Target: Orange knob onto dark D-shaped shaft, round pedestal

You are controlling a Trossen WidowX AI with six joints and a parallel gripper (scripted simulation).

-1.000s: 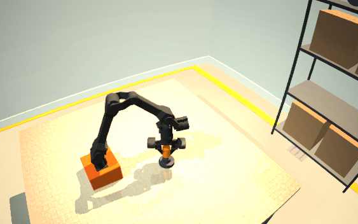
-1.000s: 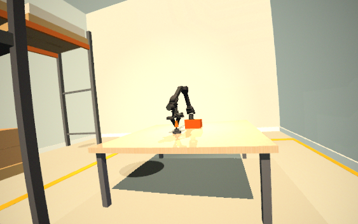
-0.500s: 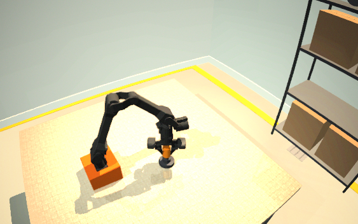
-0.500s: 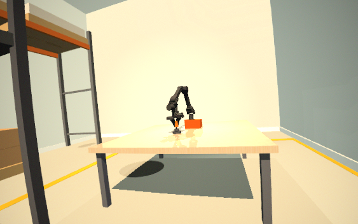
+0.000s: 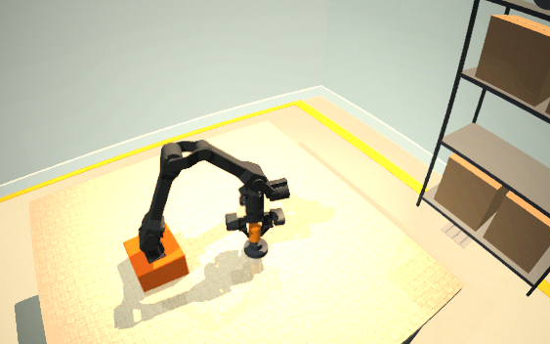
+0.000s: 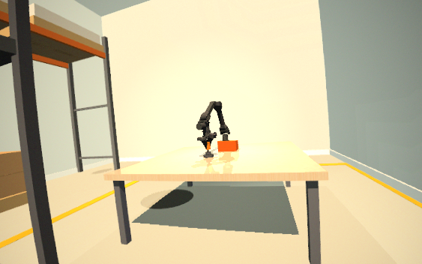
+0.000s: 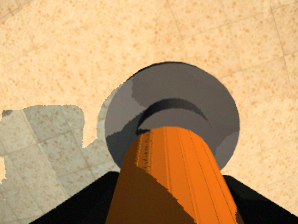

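My gripper tip is 2 cm below the orange knob. From my gripper tip the other things lie so: pedestal: 4 cm below.
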